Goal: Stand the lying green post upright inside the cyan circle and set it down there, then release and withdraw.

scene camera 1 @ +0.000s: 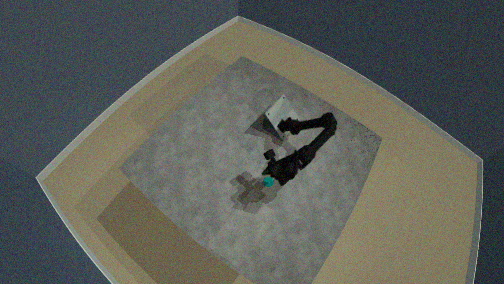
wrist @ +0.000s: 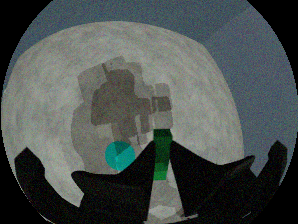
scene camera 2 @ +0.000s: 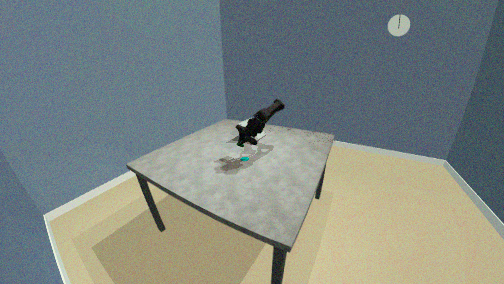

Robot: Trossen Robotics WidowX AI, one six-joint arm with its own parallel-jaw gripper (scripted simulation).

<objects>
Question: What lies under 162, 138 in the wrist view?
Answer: A green post.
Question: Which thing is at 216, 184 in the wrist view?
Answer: The gripper.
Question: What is the gripper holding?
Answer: A green post.
</objects>
